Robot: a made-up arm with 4 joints. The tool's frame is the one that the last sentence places.
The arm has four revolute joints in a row. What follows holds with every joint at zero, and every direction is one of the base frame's. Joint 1 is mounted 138.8 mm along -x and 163.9 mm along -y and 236.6 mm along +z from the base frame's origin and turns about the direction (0.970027, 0.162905, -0.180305), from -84.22 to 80.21 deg. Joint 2 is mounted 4.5 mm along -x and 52.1 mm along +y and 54.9 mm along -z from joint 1 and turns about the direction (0.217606, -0.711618, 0.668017), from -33.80 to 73.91 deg. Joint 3 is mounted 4.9 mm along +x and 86.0 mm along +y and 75.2 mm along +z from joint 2 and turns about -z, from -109.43 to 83.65 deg. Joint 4 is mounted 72.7 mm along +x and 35.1 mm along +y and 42.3 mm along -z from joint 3 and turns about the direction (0.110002, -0.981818, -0.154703), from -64.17 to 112.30 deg. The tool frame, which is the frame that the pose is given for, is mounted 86.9 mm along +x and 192.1 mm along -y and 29.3 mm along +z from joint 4; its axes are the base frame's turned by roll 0.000, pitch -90.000 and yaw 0.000 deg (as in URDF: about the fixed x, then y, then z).
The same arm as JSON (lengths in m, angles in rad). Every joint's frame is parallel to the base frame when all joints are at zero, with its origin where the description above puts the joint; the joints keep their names.
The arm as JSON. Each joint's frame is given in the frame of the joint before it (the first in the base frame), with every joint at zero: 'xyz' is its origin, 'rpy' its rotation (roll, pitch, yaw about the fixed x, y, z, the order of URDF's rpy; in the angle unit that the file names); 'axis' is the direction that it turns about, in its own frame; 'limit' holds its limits. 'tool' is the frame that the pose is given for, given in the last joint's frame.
{"units": {"length": "m", "angle": "rad"}, "joints": [{"name": "joint 1", "type": "revolute", "origin": {"xyz": [-0.1388, -0.1639, 0.2366], "rpy": [0.0, 0.0, 0.0]}, "axis": [0.970027, 0.162905, -0.180305], "limit": {"lower": -1.4699, "upper": 1.3999}}, {"name": "joint 2", "type": "revolute", "origin": {"xyz": [-0.0045, 0.0521, -0.0549], "rpy": [0.0, 0.0, 0.0]}, "axis": [0.217606, -0.711618, 0.668017], "limit": {"lower": -0.5899, "upper": 1.29}}, {"name": "joint 3", "type": "revolute", "origin": {"xyz": [0.0049, 0.086, 0.0752], "rpy": [0.0, 0.0, 0.0]}, "axis": [0.0, 0.0, -1.0], "limit": {"lower": -1.9099, "upper": 1.46}}, {"name": "joint 4", "type": "revolute", "origin": {"xyz": [0.0727, 0.0351, -0.0423], "rpy": [0.0, 0.0, 0.0]}, "axis": [0.110002, -0.981818, -0.154703], "limit": {"lower": -1.12, "upper": 1.96}}], "tool": {"origin": {"xyz": [0.0869, -0.1921, 0.0293], "rpy": [0.0, -1.5708, 0.0]}}}
